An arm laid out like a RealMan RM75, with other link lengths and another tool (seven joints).
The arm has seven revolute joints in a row. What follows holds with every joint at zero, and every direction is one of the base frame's. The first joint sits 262.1 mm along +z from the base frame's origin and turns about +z. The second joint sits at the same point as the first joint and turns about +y. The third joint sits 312.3 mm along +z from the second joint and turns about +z. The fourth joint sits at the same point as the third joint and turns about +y. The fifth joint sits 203.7 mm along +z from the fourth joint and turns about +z. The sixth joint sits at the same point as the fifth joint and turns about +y. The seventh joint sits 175.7 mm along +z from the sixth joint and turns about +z. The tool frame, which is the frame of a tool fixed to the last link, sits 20 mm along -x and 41 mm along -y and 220 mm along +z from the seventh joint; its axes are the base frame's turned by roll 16.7, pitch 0 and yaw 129.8 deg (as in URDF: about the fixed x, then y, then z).
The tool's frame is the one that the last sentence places.
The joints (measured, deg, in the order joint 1, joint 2, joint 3, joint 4, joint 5, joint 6, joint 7), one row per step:
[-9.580, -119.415, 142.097, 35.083, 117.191, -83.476, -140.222]
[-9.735, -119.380, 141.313, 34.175, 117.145, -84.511, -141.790]
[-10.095, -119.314, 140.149, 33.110, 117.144, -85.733, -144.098]
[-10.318, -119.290, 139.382, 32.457, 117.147, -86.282, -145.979]
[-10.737, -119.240, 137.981, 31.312, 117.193, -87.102, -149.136]
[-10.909, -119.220, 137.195, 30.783, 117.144, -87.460, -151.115]
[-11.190, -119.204, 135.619, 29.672, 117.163, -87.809, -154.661]
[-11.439, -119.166, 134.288, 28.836, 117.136, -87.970, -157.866]
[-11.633, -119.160, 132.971, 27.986, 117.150, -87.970, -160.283]
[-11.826, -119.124, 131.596, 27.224, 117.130, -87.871, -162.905]
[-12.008, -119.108, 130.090, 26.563, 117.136, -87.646, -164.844]
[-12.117, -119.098, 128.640, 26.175, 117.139, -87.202, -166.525]
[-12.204, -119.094, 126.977, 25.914, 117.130, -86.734, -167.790]
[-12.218, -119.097, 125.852, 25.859, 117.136, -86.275, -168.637]
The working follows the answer.
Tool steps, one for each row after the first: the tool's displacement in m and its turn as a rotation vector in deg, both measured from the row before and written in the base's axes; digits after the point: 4 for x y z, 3 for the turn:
[-0.0039, -0.0017, 0.0100, 1.115, -0.879, -0.177]
[-0.0037, -0.0012, 0.0130, 1.398, -1.437, -0.495]
[-0.0031, -0.0002, 0.0067, 0.624, -1.319, -0.354]
[-0.0055, -0.0002, 0.0113, 1.030, -2.147, -0.590]
[-0.0039, -0.0002, 0.0059, 0.506, -1.518, -0.326]
[-0.0088, -0.0002, 0.0093, 0.734, -2.589, -0.350]
[-0.0076, 0.0002, 0.0074, 0.539, -2.454, -0.389]
[-0.0081, -0.0002, 0.0065, 0.527, -1.758, 0.006]
[-0.0086, -0.0001, 0.0066, 0.530, -2.021, -0.049]
[-0.0088, -0.0004, 0.0069, 0.674, -1.540, 0.278]
[-0.0088, -0.0003, 0.0057, 0.572, -1.546, 0.361]
[-0.0093, -0.0011, 0.0072, 0.844, -1.333, 0.590]
[-0.0066, -0.0006, 0.0041, 0.492, -1.011, 0.422]

Tool pose at each row, in the base's axes (x y z in m, rotation vector in deg; rounded; the steps above come from the unrounded poses):
[-0.3056, 0.5054, 0.0783, -28.869, 83.371, 69.330]
[-0.3095, 0.5038, 0.0882, -28.446, 81.896, 69.576]
[-0.3131, 0.5026, 0.1012, -27.887, 79.790, 69.519]
[-0.3163, 0.5023, 0.1079, -27.906, 78.289, 69.113]
[-0.3217, 0.5021, 0.1192, -27.909, 75.843, 68.439]
[-0.3256, 0.5019, 0.1251, -28.130, 74.253, 67.895]
[-0.3344, 0.5017, 0.1344, -28.731, 71.604, 67.047]
[-0.3420, 0.5019, 0.1418, -29.360, 69.204, 66.091]
[-0.3501, 0.5017, 0.1483, -29.880, 67.360, 65.717]
[-0.3587, 0.5016, 0.1548, -30.488, 65.295, 65.187]
[-0.3675, 0.5012, 0.1618, -30.930, 63.506, 65.185]
[-0.3763, 0.5009, 0.1675, -31.499, 61.761, 65.191]
[-0.3856, 0.4998, 0.1747, -31.872, 59.990, 65.599]
[-0.3923, 0.4992, 0.1788, -32.253, 58.742, 65.809]

